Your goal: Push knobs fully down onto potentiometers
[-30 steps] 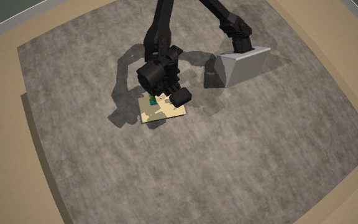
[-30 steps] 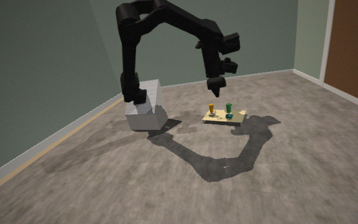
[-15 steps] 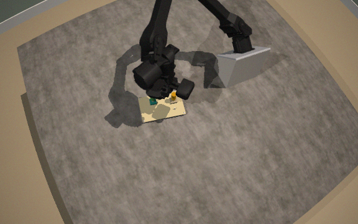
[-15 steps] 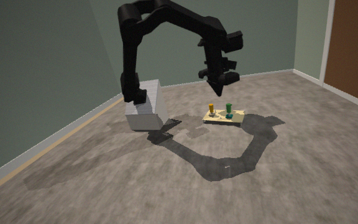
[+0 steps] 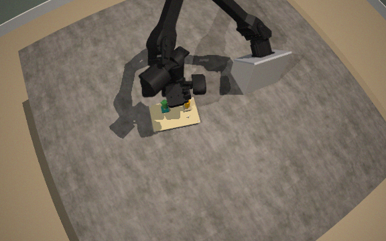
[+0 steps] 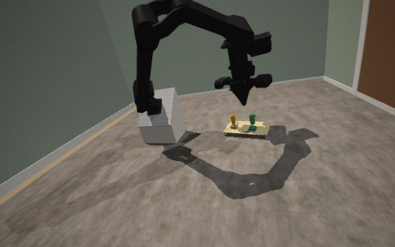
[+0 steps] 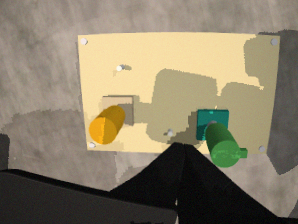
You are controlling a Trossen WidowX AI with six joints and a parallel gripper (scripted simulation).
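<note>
Right now my gripper tip is 50 mm above the green knob, 20 mm to the left of it and 20 mm short of it. Also, from my gripper tip: orange knob: 60 mm below, 50 mm behind, 10 mm to the left.
</note>
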